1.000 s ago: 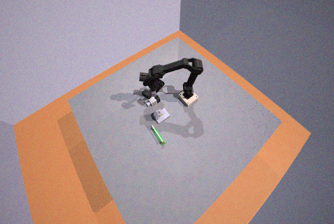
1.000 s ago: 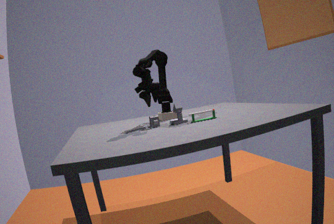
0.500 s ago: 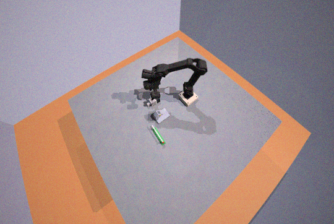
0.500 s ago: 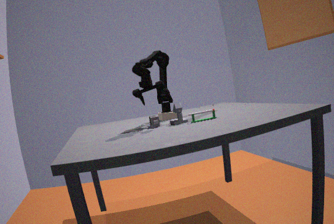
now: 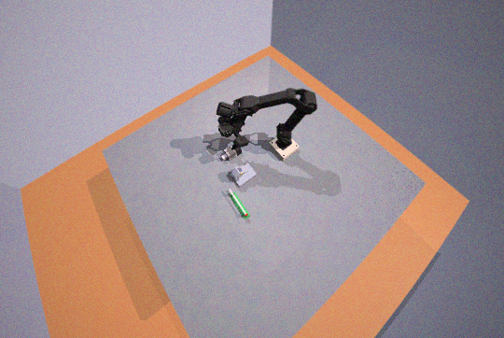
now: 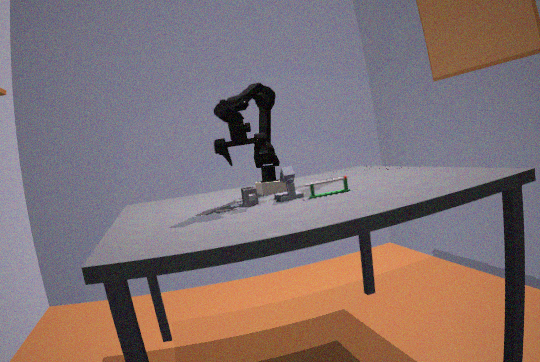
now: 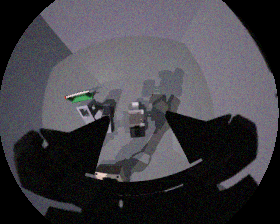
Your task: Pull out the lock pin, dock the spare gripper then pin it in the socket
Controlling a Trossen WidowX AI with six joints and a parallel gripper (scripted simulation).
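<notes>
Now: gripper tip 120 mm above the spare gripper. The rest, counted from my gripper tip: green bar-shaped rack (130 mm ahead, 250 mm to the left, 120 mm below); grey socket mount (30 mm ahead, 140 mm to the left, 90 mm below).
</notes>
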